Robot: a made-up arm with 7 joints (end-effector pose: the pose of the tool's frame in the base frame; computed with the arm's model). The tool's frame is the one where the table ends.
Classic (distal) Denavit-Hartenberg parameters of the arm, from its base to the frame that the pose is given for. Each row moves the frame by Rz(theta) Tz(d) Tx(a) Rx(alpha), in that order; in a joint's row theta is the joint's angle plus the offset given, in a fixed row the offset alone. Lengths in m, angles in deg.
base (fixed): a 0, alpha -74.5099, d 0, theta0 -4.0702
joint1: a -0.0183, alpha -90, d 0.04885, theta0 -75.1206
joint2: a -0.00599, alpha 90, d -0.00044, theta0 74.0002
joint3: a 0.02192, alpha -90, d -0.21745, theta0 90
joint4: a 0.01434, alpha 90, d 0.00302, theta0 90
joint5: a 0.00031, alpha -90, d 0.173, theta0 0
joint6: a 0.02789, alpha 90, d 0.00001, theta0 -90
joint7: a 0, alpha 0, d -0.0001, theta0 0
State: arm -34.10 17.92 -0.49 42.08 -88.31 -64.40 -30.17
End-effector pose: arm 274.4 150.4 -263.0 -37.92 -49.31 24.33
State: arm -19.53 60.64 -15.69 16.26 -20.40 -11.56 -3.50
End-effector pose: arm 242.9 252.6 -169.0 41.25 6.93 -12.42
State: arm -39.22 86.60 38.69 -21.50 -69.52 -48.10 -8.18
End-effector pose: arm 115.6 193.9 185.7 21.98 -113.90 -32.62
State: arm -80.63 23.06 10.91 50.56 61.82 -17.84 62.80
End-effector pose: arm 420.7 98.6 0.2 49.48 -65.24 55.97
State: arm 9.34 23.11 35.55 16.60 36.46 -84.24 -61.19
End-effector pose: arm 60.1 259.2 -246.2 74.12 2.99 -73.09
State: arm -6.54 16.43 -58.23 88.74 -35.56 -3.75 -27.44
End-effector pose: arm -42.0 166.3 -404.8 7.57 100.31 -30.64
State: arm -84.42 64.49 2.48 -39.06 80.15 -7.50 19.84
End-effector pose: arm 141.5 80.0 178.2 -96.89 122.02 -81.11
